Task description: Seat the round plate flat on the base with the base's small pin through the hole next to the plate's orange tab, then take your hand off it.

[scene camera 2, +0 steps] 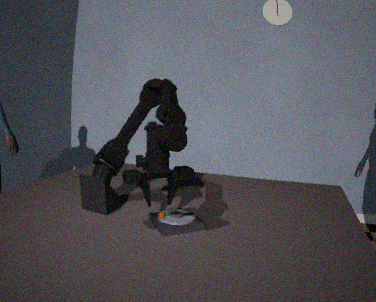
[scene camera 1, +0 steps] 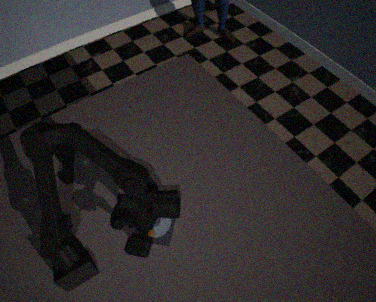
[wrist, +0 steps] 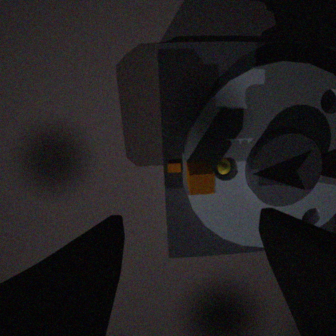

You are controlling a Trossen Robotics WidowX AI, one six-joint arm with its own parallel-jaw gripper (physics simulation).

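Frame: origin at the arm's base, x ahead, y left, z up, level; millimetres.
Seen in the pictures: gripper, fingertip midpoint: (scene camera 2: 159, 205) (scene camera 1: 150, 232); arm's base, origin of the base link: (scene camera 2: 98, 183) (scene camera 1: 69, 264).
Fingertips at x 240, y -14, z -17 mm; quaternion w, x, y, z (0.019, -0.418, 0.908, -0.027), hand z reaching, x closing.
Note:
Pixels of each thing's top centre, then the offset from my fingertips to it. Level surfaces: height alone.
- pale round plate, middle of its top: (scene camera 2: 176, 210) (scene camera 1: 153, 218) dx +30, dy +44, dz -22 mm
- dark square base, middle of its top: (scene camera 2: 176, 213) (scene camera 1: 153, 219) dx +29, dy +43, dz -30 mm
- table, its level: dz -69 mm
The pale round plate (scene camera 1: 162, 228) (scene camera 2: 177, 220) (wrist: 225, 220) lies on the dark square base (scene camera 1: 161, 242) (scene camera 2: 172, 230) (wrist: 176, 225) and looks about level. Its orange tab (scene camera 1: 151, 233) (scene camera 2: 161, 215) (wrist: 201, 184) points toward a small orange mark (wrist: 174, 167) on the base. In the wrist view, the small yellow pin (wrist: 223, 166) shows inside the hole next to the tab. How far the plate sits down is hard to tell. My gripper (scene camera 2: 159, 204) (wrist: 192, 222) is open and empty, with its fingertips apart above the tab side of the plate. The fingertips are hidden in scene camera 1.
A round grey centre piece (wrist: 282, 187) with a dark arrow shape shows in the middle of the plate. The arm's own base block (scene camera 1: 75, 270) (scene camera 2: 95, 194) stands on the table (scene camera 1: 240, 200) (scene camera 2: 260, 250). Shadows of the arm fall across the plate and base.

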